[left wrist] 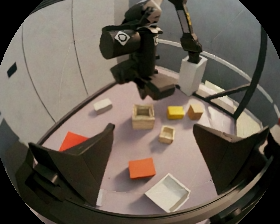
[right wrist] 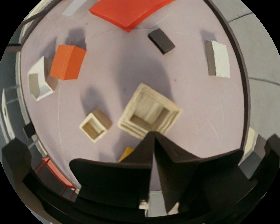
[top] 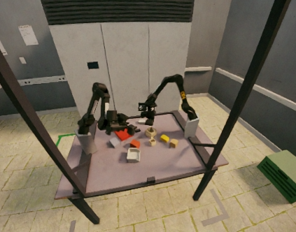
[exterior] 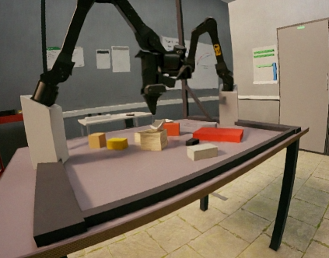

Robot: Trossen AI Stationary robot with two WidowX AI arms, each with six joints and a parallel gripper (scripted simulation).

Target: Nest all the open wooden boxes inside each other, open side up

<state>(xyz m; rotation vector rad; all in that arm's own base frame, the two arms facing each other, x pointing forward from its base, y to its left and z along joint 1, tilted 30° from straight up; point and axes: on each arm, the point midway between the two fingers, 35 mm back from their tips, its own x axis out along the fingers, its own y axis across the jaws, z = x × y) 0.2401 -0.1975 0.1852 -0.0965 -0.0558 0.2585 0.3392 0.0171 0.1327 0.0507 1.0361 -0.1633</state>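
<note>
Now: the small open wooden box 110 mm behind my right hand, 10 mm to the left of it and 140 mm below it. The rest, counted from my right hand: orange block: 110 mm behind, 160 mm to the left, 130 mm below; pale block: 190 mm ahead, 40 mm to the left, 140 mm below; small black block: 70 mm ahead, 110 mm to the left, 140 mm below.
</note>
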